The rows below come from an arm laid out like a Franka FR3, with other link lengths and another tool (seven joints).
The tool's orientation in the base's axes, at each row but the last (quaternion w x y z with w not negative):
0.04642 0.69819 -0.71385 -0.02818
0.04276 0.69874 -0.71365 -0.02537
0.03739 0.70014 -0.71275 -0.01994
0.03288 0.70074 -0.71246 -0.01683
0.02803 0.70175 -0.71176 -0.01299
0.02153 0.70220 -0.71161 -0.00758
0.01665 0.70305 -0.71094 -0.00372
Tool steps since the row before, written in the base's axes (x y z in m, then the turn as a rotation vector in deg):
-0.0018 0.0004 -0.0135 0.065 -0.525 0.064
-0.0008 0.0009 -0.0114 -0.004 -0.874 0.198
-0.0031 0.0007 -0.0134 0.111 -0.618 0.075
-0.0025 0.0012 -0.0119 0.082 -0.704 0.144
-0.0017 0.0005 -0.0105 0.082 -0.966 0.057
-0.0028 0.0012 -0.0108 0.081 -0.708 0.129
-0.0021 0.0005 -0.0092 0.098 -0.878 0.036
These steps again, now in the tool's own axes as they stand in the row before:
-0.0007 0.0004 0.0136 0.525 -0.070 -0.058
-0.0012 -0.0003 0.0114 0.879 0.004 -0.176
-0.0010 0.0020 0.0136 0.618 -0.116 -0.069
-0.0014 0.0017 0.0120 0.706 -0.084 -0.134
-0.0007 0.0011 0.0106 0.966 -0.093 -0.042
-0.0014 0.0024 0.0109 0.709 -0.085 -0.118
-0.0006 0.0018 0.0092 0.877 -0.107 -0.023

